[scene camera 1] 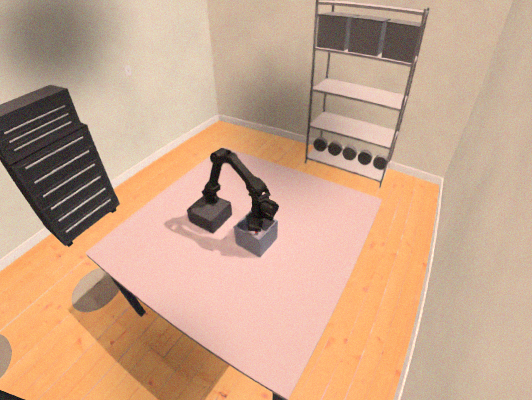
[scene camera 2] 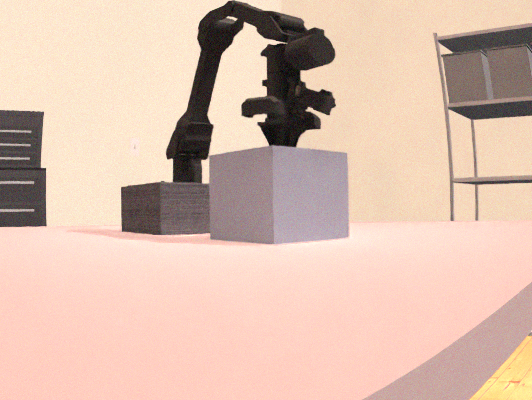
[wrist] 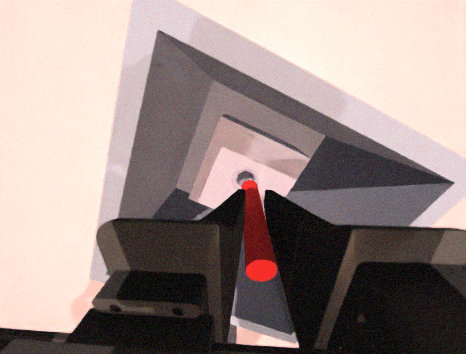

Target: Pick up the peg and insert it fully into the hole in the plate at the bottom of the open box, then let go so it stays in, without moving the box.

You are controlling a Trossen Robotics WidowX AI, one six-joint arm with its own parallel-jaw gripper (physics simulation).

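My gripper is shut on the red peg. The fingers reach down inside the open grey-blue box; the near walls hide their tips in scene camera 2. In the wrist view the pale plate lies at the bottom of the box, with a round dark hole. The peg's far end overlaps the lower edge of the hole in that view, and the rest of the hole shows beyond it. The height of this end above the plate cannot be told.
The box walls surround the fingers closely. The arm's dark base block stands beside the box on the pink table top. A drawer cabinet and a shelf rack stand beyond the table.
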